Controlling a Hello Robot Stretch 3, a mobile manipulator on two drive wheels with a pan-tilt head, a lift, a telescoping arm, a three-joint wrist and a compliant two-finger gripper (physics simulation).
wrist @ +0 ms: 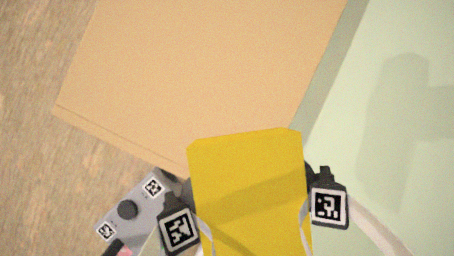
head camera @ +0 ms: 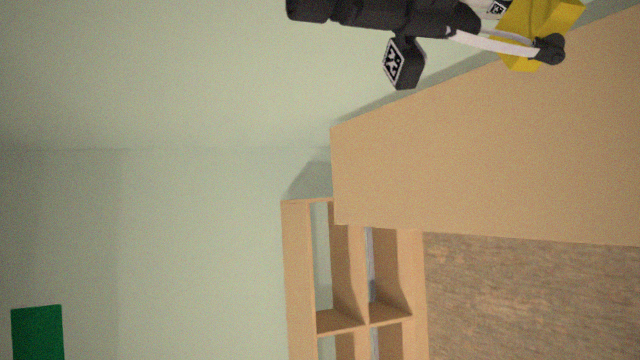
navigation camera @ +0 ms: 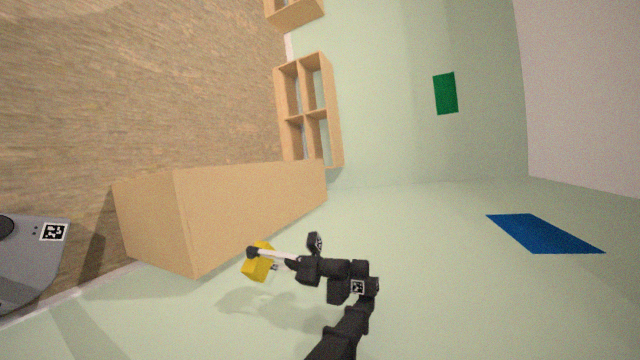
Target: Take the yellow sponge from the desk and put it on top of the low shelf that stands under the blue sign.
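Pixels of known places: gripper, fingertip midpoint: (wrist: 246, 184) (head camera: 543, 33) (navigation camera: 254, 257); robot's base at its link origin: (wrist: 142, 195).
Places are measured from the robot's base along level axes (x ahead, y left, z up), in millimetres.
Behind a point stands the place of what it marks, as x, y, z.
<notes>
The yellow sponge (head camera: 520, 22) {-29, -475, 864} (navigation camera: 256, 270) {-47, -439, 864} (wrist: 250, 150) {6, -502, 863} is held between the two fingertips of my gripper (head camera: 542, 27) {-21, -481, 814} (navigation camera: 260, 261) {-21, -481, 814} (wrist: 246, 184) {-21, -481, 814}, which is shut on it. The low shelf (head camera: 475, 150) {220, -773, 611} (navigation camera: 250, 210) {145, -647, 610} (wrist: 200, 65) {108, -526, 610} is a long tan box against the green wall. The blue sign (navigation camera: 542, 234) {55, -961, 1761} is on the wall above it in the navigation view. In the wrist view the sponge overlaps the near end of the shelf top at its wall-side corner. The height gap between them cannot be told. The desk does not show.
An open tan cubby shelf (head camera: 297, 280) {1119, -1736, 611} (navigation camera: 335, 110) {1384, -1723, 610} stands past the far end of the low shelf, with a green sign (head camera: 37, 332) {1340, -1909, 1751} (navigation camera: 445, 93) {1425, -1872, 1750} on the wall above. Part of another tan shelf (navigation camera: 295, 17) {2473, -1203, 294} shows beyond. My grey base (navigation camera: 30, 260) {-97, -95, 160} (wrist: 142, 212) {-41, -33, 160} is beside the near end.
</notes>
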